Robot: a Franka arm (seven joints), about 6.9 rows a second.
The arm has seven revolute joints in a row. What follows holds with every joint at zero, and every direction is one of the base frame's.
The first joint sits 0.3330 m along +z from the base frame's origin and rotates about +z.
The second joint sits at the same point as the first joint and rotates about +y.
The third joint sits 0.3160 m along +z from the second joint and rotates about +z.
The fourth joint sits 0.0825 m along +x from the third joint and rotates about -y.
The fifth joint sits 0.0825 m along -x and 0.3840 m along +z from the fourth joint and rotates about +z.
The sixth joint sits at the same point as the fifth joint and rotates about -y.
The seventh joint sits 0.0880 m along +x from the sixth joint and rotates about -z.
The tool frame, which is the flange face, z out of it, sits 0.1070 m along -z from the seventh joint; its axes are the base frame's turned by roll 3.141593, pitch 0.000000 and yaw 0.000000 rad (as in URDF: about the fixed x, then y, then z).
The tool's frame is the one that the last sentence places.
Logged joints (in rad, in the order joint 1, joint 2, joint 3, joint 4, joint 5, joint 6, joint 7), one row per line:
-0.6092 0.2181 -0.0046 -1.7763 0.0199 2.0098 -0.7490
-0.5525 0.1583 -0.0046 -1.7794 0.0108 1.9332 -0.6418
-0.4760 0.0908 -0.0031 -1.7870 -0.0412 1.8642 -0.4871
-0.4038 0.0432 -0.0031 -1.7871 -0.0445 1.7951 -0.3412
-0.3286 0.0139 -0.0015 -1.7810 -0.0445 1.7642 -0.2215
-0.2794 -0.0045 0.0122 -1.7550 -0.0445 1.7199 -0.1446
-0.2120 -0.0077 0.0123 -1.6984 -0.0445 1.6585 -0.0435
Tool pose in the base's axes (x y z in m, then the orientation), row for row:
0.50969 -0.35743 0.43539 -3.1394 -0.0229 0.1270
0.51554 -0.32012 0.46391 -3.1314 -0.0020 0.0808
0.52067 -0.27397 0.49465 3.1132 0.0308 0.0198
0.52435 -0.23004 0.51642 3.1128 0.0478 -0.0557
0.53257 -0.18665 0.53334 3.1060 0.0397 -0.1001
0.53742 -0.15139 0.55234 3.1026 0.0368 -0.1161
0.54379 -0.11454 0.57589 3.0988 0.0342 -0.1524
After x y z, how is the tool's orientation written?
As angles about the fixed x, y, z axes (roll, pitch, yaw), in radians.
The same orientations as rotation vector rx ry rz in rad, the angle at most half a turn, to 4 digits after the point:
-3.1314 -0.1992 -0.0356
-3.1288 -0.1265 -0.0025
3.1124 0.0315 -0.0475
3.1121 -0.0856 -0.0756
3.1035 -0.1544 -0.0644
3.0991 -0.1790 -0.0605
3.0921 -0.2349 -0.0579

